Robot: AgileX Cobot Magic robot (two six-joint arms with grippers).
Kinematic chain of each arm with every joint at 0, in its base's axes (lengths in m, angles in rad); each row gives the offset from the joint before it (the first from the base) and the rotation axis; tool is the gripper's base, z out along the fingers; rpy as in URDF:
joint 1: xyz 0 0 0.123 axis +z
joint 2: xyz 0 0 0 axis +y
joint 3: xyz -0.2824 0 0.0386 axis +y
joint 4: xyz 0.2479 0 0.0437 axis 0.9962 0 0.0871
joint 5: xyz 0 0 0 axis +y
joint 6: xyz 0.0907 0 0.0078 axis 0.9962 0 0.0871
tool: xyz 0 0 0 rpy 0 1.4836 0
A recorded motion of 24 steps. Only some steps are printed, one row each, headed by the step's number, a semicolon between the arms.
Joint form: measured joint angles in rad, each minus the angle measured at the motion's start. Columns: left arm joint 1, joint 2, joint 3, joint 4, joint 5, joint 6; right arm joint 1, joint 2, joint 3, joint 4, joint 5, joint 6.
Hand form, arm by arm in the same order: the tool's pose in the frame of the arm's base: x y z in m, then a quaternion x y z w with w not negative. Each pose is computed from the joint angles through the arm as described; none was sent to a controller.
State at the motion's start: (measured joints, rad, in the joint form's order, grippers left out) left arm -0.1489 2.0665 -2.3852 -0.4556 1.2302 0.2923; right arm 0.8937 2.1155 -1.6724 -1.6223 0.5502 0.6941
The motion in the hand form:
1: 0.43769 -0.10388 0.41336 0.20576 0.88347 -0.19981 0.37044; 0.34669 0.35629 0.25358 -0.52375 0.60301 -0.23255 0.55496
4: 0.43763 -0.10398 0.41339 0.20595 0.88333 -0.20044 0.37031; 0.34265 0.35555 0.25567 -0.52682 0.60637 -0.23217 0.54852
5: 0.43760 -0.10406 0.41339 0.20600 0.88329 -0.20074 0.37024; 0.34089 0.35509 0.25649 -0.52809 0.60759 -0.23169 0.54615
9: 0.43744 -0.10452 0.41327 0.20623 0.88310 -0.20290 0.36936; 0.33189 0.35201 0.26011 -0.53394 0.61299 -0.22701 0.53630
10: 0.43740 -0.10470 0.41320 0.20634 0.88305 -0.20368 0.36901; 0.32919 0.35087 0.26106 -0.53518 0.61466 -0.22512 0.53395
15: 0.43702 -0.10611 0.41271 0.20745 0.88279 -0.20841 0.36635; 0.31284 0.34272 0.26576 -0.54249 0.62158 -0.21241 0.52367
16: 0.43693 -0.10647 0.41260 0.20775 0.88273 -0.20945 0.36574; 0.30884 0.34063 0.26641 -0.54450 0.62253 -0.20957 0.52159
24: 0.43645 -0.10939 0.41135 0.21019 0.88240 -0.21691 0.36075; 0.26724 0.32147 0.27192 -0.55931 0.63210 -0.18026 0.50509
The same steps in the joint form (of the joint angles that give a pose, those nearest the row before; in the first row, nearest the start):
1: 0.0000 0.0000 0.0000 -0.0003 0.0001 0.0001; 0.0018 -0.0028 0.0009 0.0124 0.0023 -0.0117
4: 0.0000 0.0000 0.0000 -0.0017 0.0005 0.0005; 0.0083 -0.0158 0.0093 0.0517 0.0084 -0.0484
5: -0.0001 0.0000 0.0001 -0.0023 0.0005 0.0005; 0.0108 -0.0218 0.0143 0.0655 0.0103 -0.0607
9: -0.0004 0.0001 0.0006 -0.0065 0.0017 0.0005; 0.0220 -0.0547 0.0458 0.1202 0.0150 -0.1051
10: -0.0005 0.0002 0.0007 -0.0080 0.0022 0.0005; 0.0251 -0.0650 0.0567 0.1328 0.0157 -0.1133
15: -0.0022 0.0011 0.0014 -0.0167 0.0060 0.0005; 0.0414 -0.1300 0.1320 0.1820 0.0122 -0.1364
16: -0.0026 0.0014 0.0014 -0.0186 0.0069 0.0005; 0.0454 -0.1455 0.1517 0.1889 0.0106 -0.1379
24: -0.0068 0.0040 0.0021 -0.0317 0.0134 0.0004; 0.0968 -0.2922 0.3312 0.2542 0.0068 -0.1400

